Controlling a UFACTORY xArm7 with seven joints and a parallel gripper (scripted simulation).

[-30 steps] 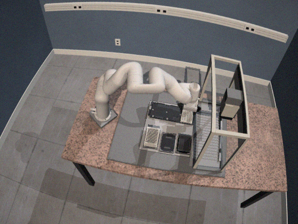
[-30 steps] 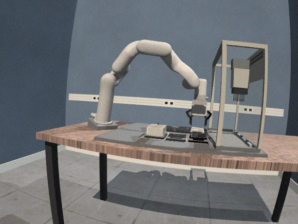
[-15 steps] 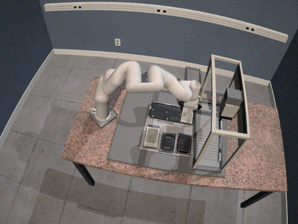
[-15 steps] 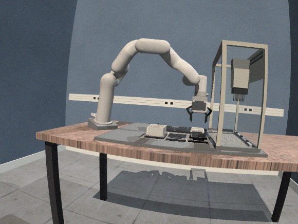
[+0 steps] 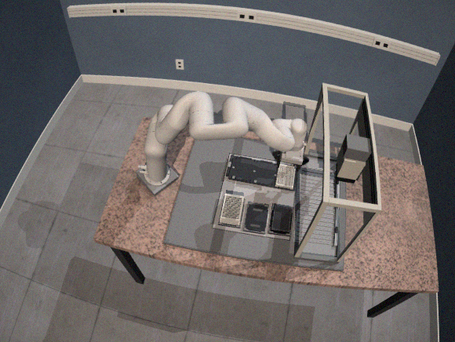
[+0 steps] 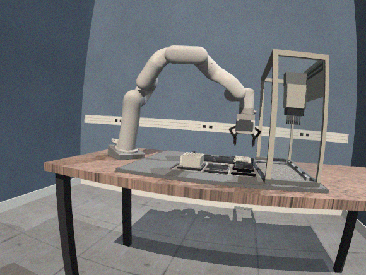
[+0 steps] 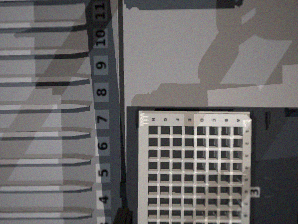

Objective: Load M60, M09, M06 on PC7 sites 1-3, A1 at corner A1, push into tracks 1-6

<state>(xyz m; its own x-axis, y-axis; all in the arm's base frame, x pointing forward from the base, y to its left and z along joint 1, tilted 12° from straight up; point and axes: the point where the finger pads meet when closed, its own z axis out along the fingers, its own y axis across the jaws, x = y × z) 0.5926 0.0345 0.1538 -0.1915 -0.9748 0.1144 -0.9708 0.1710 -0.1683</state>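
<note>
The white deep-well block M09 is 25 cm behind my hand, 19 cm to the right of it and 6 cm below it. Also, from my hand: dark plate carrier PC7 (11 cm behind, 8 cm below, 2 cm to the left); dark 384-well plate M60 (23 cm to the right, 8 cm below, 4 cm behind); white 96-well plate M06 (8 cm below).
</note>
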